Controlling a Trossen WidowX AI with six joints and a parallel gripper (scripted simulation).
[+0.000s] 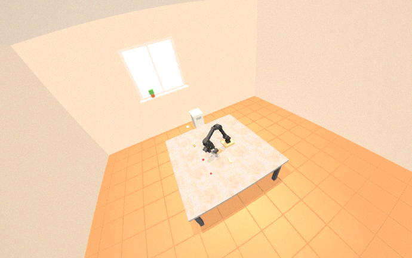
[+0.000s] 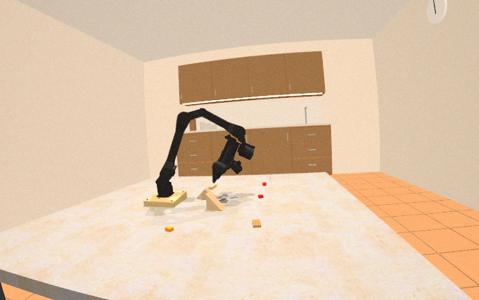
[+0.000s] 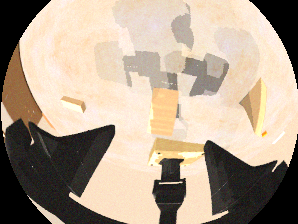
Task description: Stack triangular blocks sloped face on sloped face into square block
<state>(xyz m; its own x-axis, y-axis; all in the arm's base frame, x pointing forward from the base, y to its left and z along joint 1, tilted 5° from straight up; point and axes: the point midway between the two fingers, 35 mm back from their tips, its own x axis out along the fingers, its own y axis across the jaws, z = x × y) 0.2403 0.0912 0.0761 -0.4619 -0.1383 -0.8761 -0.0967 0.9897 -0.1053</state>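
Right now the tan triangular block is 50 mm behind my gripper tip, 10 mm to the right of it and 60 mm below it. Round my gripper tip: yellow piece: 40 mm behind, 390 mm to the right, 80 mm below.
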